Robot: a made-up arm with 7 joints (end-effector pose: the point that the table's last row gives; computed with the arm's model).
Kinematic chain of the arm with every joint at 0, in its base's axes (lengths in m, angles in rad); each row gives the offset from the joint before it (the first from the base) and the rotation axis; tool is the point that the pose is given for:
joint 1: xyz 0 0 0.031 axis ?
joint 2: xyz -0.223 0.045 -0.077 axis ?
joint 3: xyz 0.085 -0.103 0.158 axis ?
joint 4: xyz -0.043 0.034 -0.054 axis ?
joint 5: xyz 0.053 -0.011 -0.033 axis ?
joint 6: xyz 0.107 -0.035 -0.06 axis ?
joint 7: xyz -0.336 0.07 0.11 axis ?
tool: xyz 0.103 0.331 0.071
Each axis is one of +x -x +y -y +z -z.
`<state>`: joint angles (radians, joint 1 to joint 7).
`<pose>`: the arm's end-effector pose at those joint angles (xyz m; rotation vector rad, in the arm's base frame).
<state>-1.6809 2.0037 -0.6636 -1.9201 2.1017 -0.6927 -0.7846</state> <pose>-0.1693 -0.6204 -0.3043 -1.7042 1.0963 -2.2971</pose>
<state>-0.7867 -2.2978 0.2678 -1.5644 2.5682 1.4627 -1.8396</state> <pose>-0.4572 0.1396 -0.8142 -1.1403 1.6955 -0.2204</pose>
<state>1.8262 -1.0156 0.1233 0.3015 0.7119 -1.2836 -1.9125</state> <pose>-0.6175 0.2513 0.1581 0.4222 -0.9042 1.2358</pose>
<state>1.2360 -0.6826 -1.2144 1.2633 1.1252 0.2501 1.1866</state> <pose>-0.2136 0.0558 0.0347 1.7078 -0.5847 0.3521</pose>
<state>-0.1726 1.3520 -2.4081 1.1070 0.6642 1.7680 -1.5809</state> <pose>-0.6007 -0.3425 0.6190 1.4551 -0.0890 1.6318</pose>
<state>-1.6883 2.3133 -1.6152 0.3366 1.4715 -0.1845 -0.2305</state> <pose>-0.5115 -0.0378 0.1787 1.6330 -1.8562 -0.7748</pose>
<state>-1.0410 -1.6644 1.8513 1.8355 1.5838 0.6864 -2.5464</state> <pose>-0.1718 0.4195 -0.4459 -0.7280 -1.2177 1.0434</pose>
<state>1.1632 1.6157 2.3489 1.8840 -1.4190 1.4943 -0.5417</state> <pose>0.4101 0.2468 0.6189 0.8376 2.0610 1.1860</pose>
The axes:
joint 1: -z
joint 2: -x
joint 3: -z
joint 4: +x
joint 5: +z
joint 6: -y
joint 7: -z

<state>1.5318 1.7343 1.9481 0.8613 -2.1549 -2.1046 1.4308</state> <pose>-0.1421 0.0421 -0.0389 2.0329 -0.7775 -1.3603</pose>
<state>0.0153 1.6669 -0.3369 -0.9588 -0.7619 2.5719 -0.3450</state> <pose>0.4222 -0.1303 0.1853 0.6905 0.8348 -2.1743</pose>
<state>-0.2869 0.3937 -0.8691 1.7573 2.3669 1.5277 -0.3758</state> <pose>-0.6662 -0.1177 -0.2242 -2.4328 1.0293 -0.1713</pose>
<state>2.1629 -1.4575 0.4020 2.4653 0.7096 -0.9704 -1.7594</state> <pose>0.5189 0.1059 -0.4052 2.3972 1.8572 -0.4038</pose>
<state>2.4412 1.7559 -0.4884 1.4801 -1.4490 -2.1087 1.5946</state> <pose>0.0943 0.2833 -0.0557 -1.5430 -0.9896 0.0209</pose>
